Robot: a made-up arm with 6 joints. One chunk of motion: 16 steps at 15 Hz.
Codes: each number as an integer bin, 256 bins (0 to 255) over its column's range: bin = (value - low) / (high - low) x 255, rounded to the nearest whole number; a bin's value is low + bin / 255 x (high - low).
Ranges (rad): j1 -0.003..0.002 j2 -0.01..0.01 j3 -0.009..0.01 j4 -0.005..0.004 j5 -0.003..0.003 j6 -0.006..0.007
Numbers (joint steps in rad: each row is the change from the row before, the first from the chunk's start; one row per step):
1: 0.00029 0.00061 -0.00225 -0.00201 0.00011 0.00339
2: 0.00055 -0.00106 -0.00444 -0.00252 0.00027 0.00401
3: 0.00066 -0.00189 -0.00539 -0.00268 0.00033 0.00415
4: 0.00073 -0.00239 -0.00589 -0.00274 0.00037 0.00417
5: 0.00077 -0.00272 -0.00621 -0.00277 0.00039 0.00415
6: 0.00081 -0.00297 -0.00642 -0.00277 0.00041 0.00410
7: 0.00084 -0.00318 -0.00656 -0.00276 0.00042 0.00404
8: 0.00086 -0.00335 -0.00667 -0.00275 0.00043 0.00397
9: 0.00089 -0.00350 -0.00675 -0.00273 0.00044 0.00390
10: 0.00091 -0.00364 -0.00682 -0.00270 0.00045 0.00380
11: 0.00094 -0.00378 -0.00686 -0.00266 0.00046 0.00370
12: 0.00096 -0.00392 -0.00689 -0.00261 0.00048 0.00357
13: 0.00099 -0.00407 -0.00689 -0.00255 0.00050 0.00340
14: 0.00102 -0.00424 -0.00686 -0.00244 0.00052 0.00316
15: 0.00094 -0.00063 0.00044 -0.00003 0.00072 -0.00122
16: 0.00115 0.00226 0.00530 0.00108 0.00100 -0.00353
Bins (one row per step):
1: 168 135 91 85 132 184
2: 181 114 61 70 139 196
3: 187 103 48 66 142 199
4: 190 97 42 64 143 199
5: 192 93 37 63 144 199
6: 194 90 35 63 145 198
7: 196 87 33 63 145 197
8: 197 85 31 64 146 196
9: 198 83 30 64 146 194
10: 199 81 29 65 147 192
11: 201 79 29 66 147 190
12: 202 78 28 68 148 188
13: 203 76 28 69 149 184
14: 205 73 29 73 150 180
15: 201 119 127 141 158 94
16: 212 156 192 172 170 48

